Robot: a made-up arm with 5 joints. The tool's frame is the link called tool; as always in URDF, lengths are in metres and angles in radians.
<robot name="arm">
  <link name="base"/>
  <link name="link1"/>
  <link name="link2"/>
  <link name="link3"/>
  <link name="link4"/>
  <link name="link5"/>
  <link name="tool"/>
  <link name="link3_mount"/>
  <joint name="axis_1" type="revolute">
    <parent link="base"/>
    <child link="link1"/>
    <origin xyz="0.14 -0.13 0.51" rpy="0 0 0"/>
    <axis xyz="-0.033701 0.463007 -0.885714"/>
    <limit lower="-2.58" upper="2.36" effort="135" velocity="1"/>
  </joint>
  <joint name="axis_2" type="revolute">
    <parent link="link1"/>
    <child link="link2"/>
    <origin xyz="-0.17 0.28 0.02" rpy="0 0 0"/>
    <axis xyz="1 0 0"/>
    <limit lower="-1.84" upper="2.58" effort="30" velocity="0.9"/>
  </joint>
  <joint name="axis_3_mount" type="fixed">
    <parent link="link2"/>
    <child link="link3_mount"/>
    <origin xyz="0.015 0.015 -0.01" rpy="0 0 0"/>
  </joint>
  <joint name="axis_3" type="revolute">
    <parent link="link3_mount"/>
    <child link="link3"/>
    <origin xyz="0.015 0.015 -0.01" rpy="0 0 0"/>
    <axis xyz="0 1 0"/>
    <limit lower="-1.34" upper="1.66" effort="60" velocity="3.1"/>
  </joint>
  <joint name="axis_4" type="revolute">
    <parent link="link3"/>
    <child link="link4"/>
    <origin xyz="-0.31 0.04 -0.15" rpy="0 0 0"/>
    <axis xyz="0 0 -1"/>
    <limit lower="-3.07" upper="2.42" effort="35" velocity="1.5"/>
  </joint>
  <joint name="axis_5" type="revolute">
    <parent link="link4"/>
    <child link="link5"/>
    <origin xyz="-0.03 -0.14 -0.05" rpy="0 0 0"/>
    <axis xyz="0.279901 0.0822 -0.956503"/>
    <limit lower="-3.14" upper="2.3" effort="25" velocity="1.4"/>
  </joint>
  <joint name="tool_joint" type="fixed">
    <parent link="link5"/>
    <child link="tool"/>
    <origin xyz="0.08 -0.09 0.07" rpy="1.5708 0 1.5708"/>
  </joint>
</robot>
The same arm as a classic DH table. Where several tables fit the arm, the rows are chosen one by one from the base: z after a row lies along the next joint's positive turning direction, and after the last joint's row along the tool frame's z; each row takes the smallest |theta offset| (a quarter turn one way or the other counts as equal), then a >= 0, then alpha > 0; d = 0 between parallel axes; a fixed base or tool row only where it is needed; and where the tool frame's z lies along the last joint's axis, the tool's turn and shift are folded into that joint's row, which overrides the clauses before.
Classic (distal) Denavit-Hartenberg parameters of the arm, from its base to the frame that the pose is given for. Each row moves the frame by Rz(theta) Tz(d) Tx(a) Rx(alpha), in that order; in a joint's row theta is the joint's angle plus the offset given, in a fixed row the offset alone. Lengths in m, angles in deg.
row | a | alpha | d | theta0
base (fixed) | 0.1302 | -152.34 | 0.2432 | 4.16
axis_1 | 0.2574 | -91.93 | -0.1891 | -86.31
axis_2 | -0.02 | 90 | -0.1362 | 62.4
axis_3 | 0.31 | 90 | 0.07 | -90
axis_4 | -0.1259 | -16.96 | 0.4237 | 73.63
axis_5 | -0.0837 | -73.75 | -0.3146 | 17.07
tool (fixed) | 0 | 0 | 0.1026 | -4.91
Joint limits (deg, base to tool): -147.82..135.22 -105.42..147.82 -76.78..95.11 -175.9..138.66 -179.91..131.78

